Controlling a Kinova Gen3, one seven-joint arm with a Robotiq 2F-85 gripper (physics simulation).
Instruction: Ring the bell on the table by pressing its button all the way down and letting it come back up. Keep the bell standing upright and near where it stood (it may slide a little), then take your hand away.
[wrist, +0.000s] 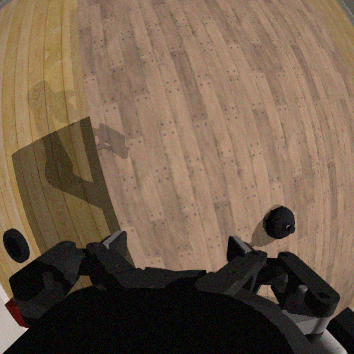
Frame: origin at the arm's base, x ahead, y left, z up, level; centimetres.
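Where they show: gripper, fingertip midpoint: (176, 245).
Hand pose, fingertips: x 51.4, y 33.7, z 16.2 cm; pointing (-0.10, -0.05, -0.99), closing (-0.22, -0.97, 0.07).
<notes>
Each offset is from my fingertips to the top centre of the thing. Level surfaces: height alone.
The bell {dx -12.8, dy -25.3, dz -18.8 cm} (279, 222) is a small dark dome on the wood-plank table {dz -25.4 cm} (190, 125), in the lower right of the wrist view. A small knob, its button {dx -12.8, dy -25.3, dz -18.8 cm} (290, 229), shows at its right side as seen from above. My gripper (176, 245) is open, with its fingers wide apart and nothing between them. It is above the table, and the bell lies to the right of the right fingertip, apart from it. The bell's underside is hidden.
A yellow wooden floor (30, 120) shows beyond the table's left edge, with dark shadows across it. A black round thing (16, 245) is at the far left, and a red piece (16, 313) shows at the lower left.
</notes>
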